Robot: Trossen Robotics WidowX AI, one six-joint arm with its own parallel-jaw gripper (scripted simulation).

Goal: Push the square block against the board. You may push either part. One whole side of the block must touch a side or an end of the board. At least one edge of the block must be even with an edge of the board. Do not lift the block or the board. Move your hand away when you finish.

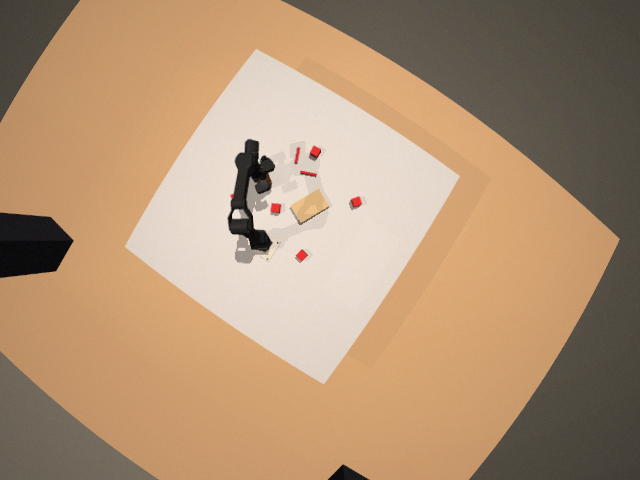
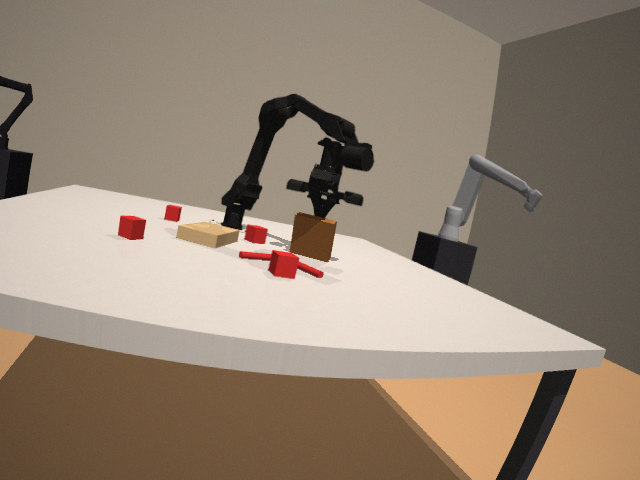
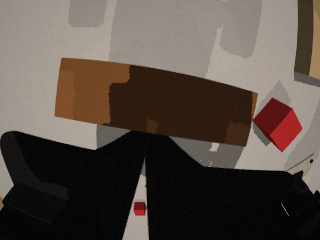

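Image 3, too, gives me a sight of my gripper, which is shut and holds nothing. A tan board is part of this scene as well, and so is a brown square block.
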